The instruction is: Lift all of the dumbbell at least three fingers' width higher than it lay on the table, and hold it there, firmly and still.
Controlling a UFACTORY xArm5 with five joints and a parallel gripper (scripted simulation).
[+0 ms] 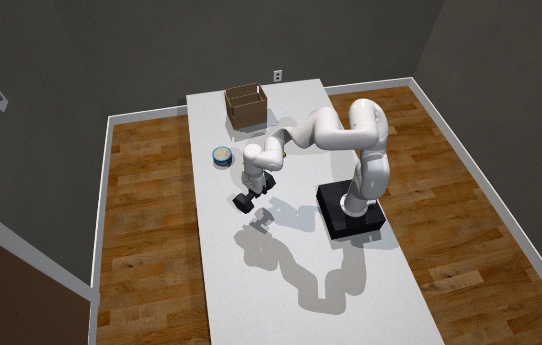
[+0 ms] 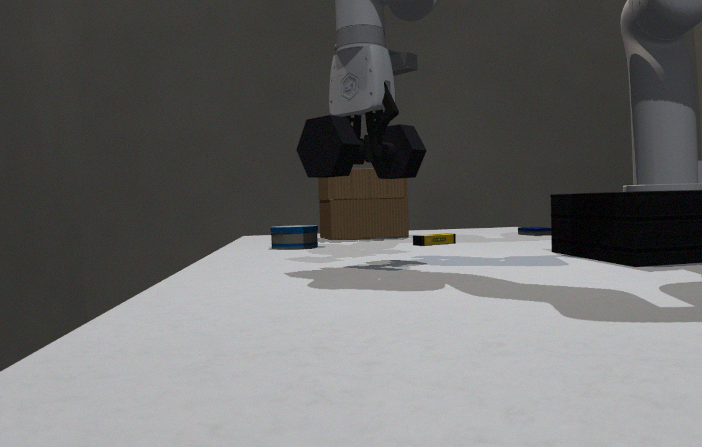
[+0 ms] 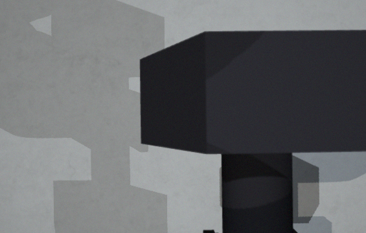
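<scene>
My gripper is now right at the black dumbbell. From my hand the other things lie so: flat blue thing: 46 cm behind, 50 cm to the right, 16 cm below.
</scene>
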